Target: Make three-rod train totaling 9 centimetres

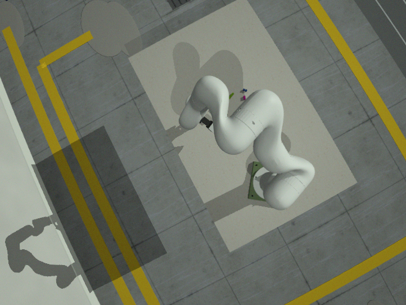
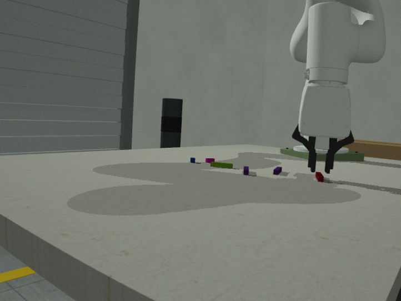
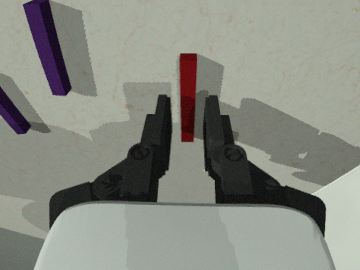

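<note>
My gripper is now 30 mm above the red rod. From my hand the other things lie so: lime rod (210 mm to the right, 60 mm ahead, 30 mm below); magenta rod (280 mm to the right, 30 mm below, 20 mm ahead).
</note>
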